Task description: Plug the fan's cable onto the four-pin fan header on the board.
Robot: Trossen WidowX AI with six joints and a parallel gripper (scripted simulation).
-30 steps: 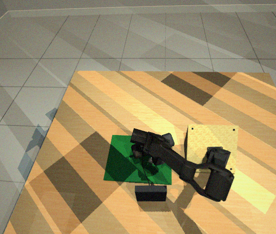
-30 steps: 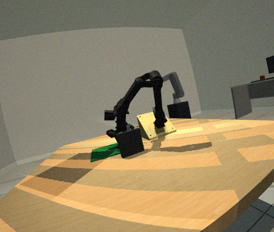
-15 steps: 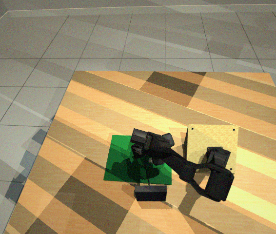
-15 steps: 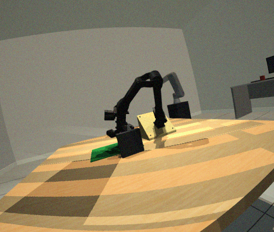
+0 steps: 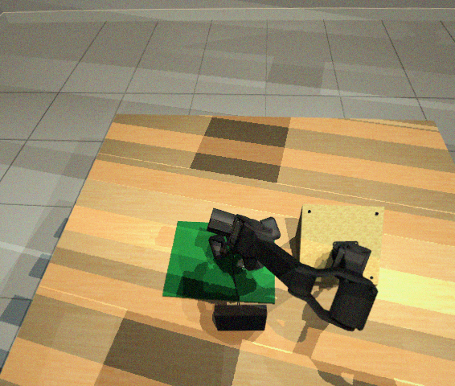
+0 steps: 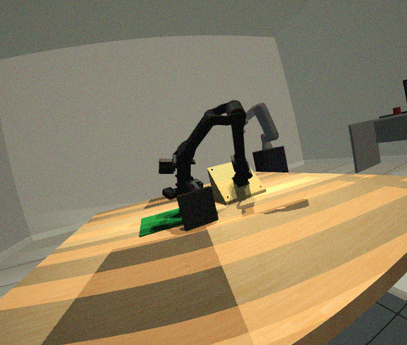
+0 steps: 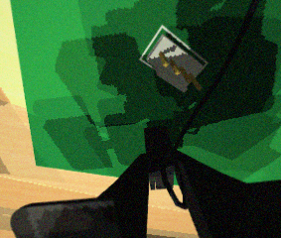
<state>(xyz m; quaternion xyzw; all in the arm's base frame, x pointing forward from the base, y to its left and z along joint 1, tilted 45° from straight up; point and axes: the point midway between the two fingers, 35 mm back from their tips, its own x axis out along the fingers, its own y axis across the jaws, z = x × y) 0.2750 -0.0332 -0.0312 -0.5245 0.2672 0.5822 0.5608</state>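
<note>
My gripper tip is 6 cm short of the green board, 4 cm to the right of it and 4 cm above it. Round my gripper tip: dark plug: 1 cm to the right, 1 cm below; then black fan: 22 cm to the left, 3 cm above.
</note>
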